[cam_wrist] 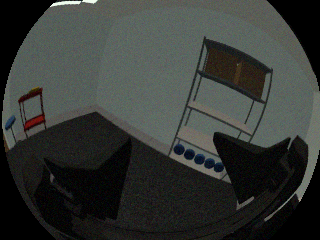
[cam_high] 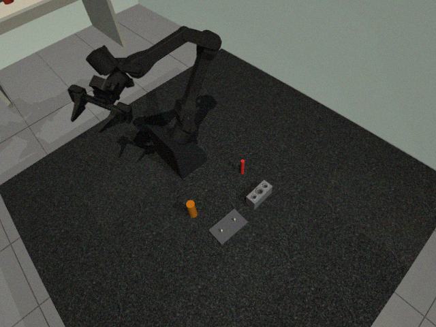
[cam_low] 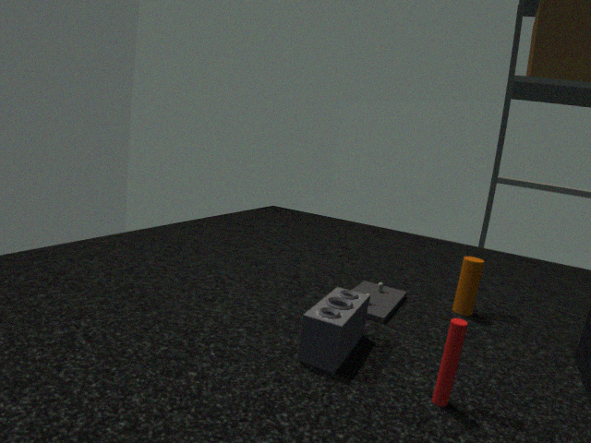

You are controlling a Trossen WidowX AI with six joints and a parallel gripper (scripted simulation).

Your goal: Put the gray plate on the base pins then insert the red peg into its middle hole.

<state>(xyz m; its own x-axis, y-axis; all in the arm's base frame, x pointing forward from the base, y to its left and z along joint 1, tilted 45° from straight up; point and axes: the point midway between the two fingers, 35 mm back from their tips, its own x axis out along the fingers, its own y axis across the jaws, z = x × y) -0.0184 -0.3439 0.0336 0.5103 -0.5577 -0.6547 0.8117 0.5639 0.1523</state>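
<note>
Now: the gray plate 350 mm to the left of my gripper tip, 350 mm ahead of it and 340 mm below it. From my gripper tip the other things lie so: orange cylinder (340 mm below, 230 mm ahead, 130 mm to the left); then red peg (380 mm to the left, 340 mm below, 230 mm ahead); then gray base (370 mm below, 350 mm ahead, 190 mm to the left).
</note>
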